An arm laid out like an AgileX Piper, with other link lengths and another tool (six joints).
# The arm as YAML. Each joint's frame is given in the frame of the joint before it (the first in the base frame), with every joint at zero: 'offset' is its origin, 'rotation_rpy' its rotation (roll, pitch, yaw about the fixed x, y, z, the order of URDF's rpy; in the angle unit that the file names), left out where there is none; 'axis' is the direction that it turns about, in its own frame. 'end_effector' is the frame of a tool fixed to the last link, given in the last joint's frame.
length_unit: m
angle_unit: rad
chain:
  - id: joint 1
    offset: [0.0, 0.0, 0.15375]
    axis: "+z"
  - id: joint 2
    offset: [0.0, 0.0, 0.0]
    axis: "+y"
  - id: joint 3
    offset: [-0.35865, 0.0, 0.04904]
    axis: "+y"
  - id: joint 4
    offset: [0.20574, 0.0, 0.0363]
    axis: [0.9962, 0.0, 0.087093]
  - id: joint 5
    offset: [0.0, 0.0, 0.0]
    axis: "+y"
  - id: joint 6
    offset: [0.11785, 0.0, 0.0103]
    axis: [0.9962, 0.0, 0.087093]
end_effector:
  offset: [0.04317, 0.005, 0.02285]
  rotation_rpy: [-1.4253, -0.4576, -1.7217]
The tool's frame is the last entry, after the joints.
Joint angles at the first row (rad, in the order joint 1, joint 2, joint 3, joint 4, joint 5, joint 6):
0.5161, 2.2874, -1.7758, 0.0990, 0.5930, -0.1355
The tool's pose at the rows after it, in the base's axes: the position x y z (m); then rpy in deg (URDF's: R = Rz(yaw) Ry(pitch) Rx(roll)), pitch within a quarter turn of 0, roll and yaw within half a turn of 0:
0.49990, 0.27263, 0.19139, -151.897, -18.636, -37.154
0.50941, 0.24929, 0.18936, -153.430, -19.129, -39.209
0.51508, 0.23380, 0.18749, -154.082, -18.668, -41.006
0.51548, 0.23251, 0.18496, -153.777, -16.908, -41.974
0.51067, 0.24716, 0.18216, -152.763, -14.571, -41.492
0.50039, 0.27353, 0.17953, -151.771, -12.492, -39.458
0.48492, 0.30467, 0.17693, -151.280, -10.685, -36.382
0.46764, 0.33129, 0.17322, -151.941, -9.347, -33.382
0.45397, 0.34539, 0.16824, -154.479, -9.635, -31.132
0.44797, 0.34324, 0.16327, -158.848, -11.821, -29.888
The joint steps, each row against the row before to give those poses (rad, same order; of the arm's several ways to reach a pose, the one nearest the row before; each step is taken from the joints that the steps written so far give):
-0.0363, 0.0037, -0.0077, -0.0486, 0.0285, 0.0259
-0.0389, 0.0008, -0.0019, -0.0331, 0.0198, 0.0227
-0.0286, 0.0014, -0.0001, -0.0016, 0.0118, 0.0083
-0.0084, 0.0046, -0.0010, 0.0378, 0.0049, -0.0095
0.0173, 0.0091, -0.0052, 0.0609, -0.0011, -0.0242
0.0403, 0.0119, -0.0110, 0.0574, 0.0010, -0.0260
0.0530, 0.0122, -0.0150, 0.0458, 0.0109, -0.0223
0.0517, 0.0116, -0.0165, 0.0157, 0.0253, 0.0001
0.0405, 0.0089, -0.0161, -0.0470, 0.0406, 0.0396
0.0214, 0.0040, -0.0130, -0.1034, 0.0561, 0.0676

